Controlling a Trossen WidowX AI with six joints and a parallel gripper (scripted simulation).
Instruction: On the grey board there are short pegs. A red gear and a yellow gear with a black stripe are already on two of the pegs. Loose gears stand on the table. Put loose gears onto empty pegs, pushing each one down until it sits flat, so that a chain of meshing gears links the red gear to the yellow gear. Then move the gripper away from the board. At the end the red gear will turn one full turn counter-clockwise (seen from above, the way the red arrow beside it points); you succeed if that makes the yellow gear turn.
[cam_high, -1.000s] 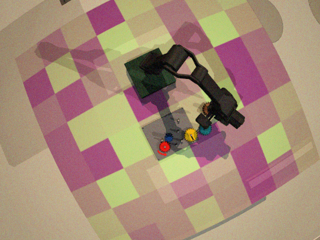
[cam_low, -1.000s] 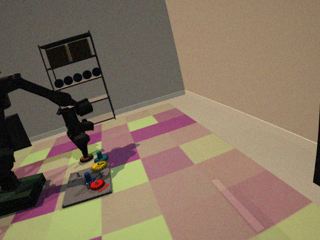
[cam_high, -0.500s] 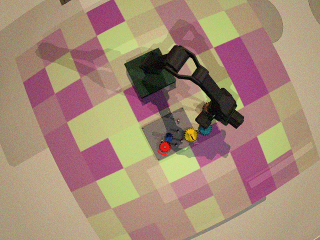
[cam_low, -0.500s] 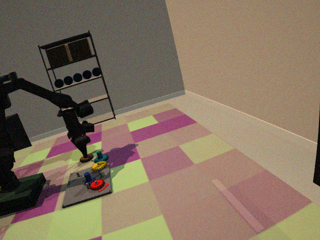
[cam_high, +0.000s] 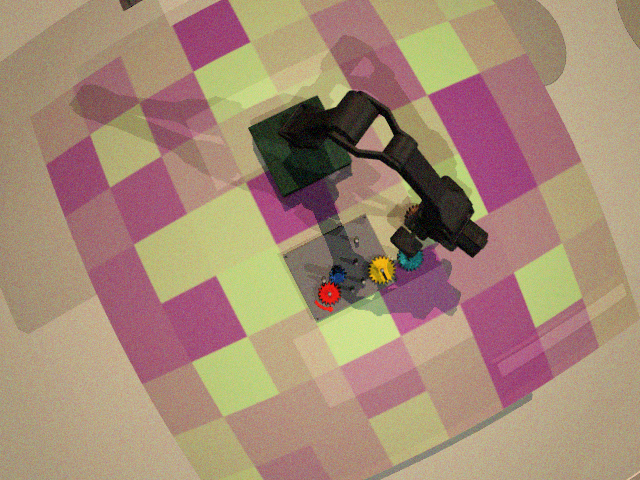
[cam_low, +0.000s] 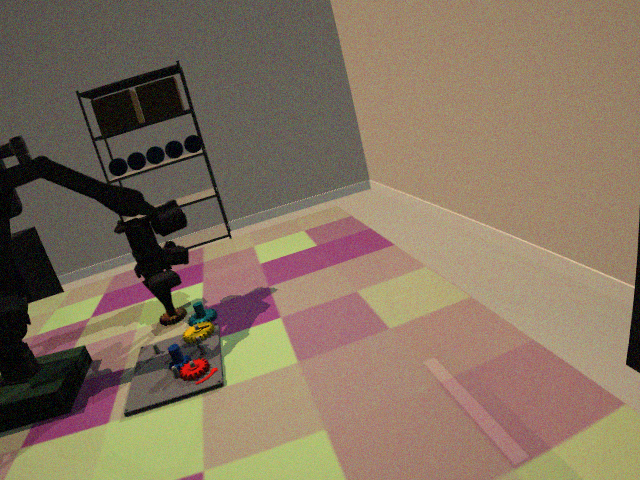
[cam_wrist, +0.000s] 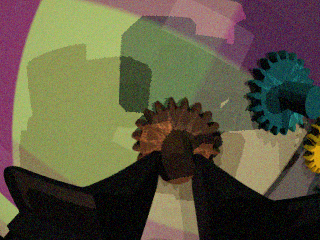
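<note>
Now: gripper tip 70 mm short of the blue gear and 220 mm to the left of it. From my gripper tip the other things lie so: yellow gear 90 mm ahead, 120 mm to the right, 10 mm below; then brown gear 10 mm below; then teal gear 80 mm ahead, 40 mm to the right, 10 mm below.
</note>
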